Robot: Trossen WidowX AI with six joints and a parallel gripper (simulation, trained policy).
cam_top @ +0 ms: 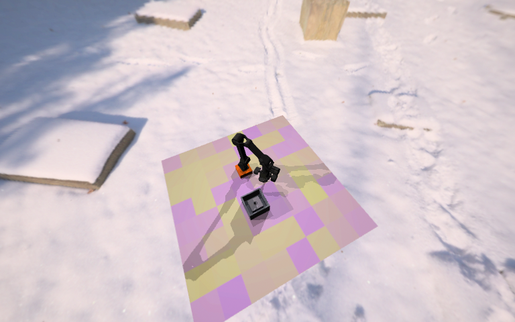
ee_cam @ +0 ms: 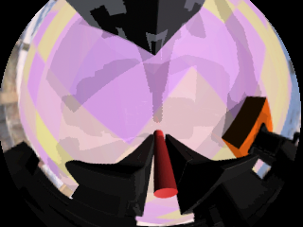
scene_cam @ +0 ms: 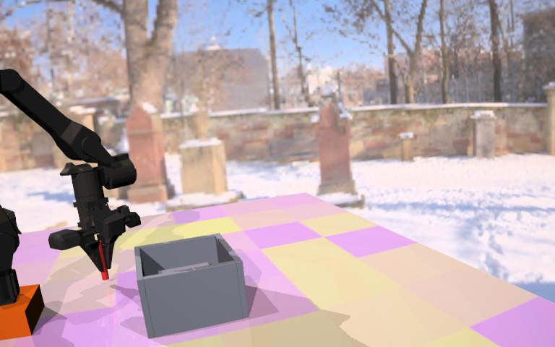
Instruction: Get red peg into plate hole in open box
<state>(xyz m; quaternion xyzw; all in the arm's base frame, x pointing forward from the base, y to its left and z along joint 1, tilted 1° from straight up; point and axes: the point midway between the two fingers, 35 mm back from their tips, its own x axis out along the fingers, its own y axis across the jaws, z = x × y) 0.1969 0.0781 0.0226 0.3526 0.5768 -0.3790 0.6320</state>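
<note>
Now: the grey box 19 cm to the right of my gripper tip and 12 cm ahead of it. Also, from my gripper tip: red peg 2 cm above, 1 cm to the left.
</note>
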